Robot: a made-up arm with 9 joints.
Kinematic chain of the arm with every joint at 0, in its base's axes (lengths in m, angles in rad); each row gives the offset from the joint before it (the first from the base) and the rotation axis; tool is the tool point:
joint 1: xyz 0 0 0.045 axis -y
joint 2: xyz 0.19 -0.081 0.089 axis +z
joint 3: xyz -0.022 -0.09 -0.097 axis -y
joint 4: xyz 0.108 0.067 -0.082 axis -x
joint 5: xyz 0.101 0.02 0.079 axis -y
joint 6: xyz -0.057 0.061 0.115 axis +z
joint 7: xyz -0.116 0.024 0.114 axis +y
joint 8: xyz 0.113 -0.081 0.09 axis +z
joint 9: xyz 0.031 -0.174 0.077 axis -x
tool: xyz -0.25 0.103 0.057
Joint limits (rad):
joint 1: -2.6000..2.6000
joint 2: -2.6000..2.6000
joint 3: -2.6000..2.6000
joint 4: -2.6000..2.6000
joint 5: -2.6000..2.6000
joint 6: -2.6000..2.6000
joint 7: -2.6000..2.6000
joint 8: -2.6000..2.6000
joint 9: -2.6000..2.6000
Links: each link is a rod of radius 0.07 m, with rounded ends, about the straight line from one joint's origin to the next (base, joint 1, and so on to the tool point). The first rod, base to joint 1, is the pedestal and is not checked.
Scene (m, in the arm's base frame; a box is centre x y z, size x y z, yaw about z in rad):
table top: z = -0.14
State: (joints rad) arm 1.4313 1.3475 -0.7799 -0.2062 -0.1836 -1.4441 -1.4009 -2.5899 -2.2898
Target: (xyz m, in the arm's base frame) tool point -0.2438 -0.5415 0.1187
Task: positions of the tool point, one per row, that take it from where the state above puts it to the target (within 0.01 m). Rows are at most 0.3 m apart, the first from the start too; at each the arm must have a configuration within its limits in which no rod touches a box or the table.
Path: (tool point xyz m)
1: -0.1894 0.5328 0.0851
2: -0.3757 0.3866 0.1431
3: -0.4762 0.1857 0.2476
4: -0.4706 -0.0357 0.3651
5: -0.4793 -0.1883 0.1929
6: -0.3945 -0.3760 0.0992
7: -0.2438 -0.5415 0.1187

